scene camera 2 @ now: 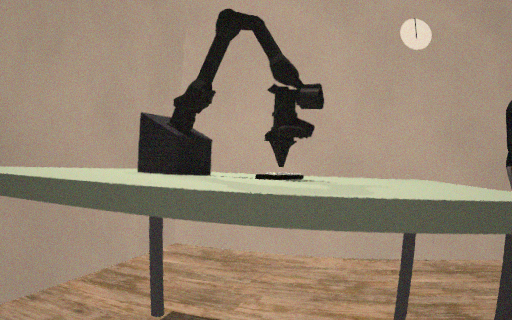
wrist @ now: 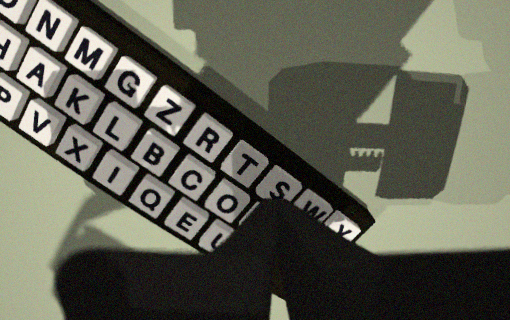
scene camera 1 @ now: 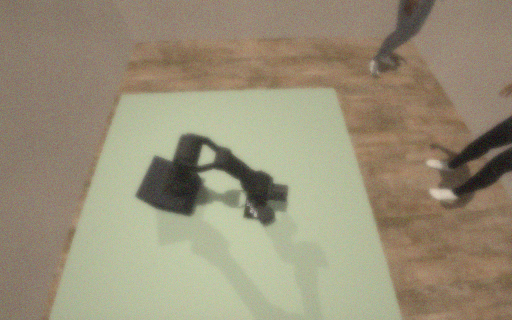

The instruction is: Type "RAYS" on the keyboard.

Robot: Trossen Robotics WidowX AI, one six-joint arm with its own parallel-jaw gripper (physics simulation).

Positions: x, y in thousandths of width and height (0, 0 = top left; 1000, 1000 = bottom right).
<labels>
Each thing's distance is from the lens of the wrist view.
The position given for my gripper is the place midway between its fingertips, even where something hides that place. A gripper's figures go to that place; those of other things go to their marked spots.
my gripper (wrist: 536, 658): 11 cm
black keyboard (wrist: 232, 370): 13 cm
</labels>
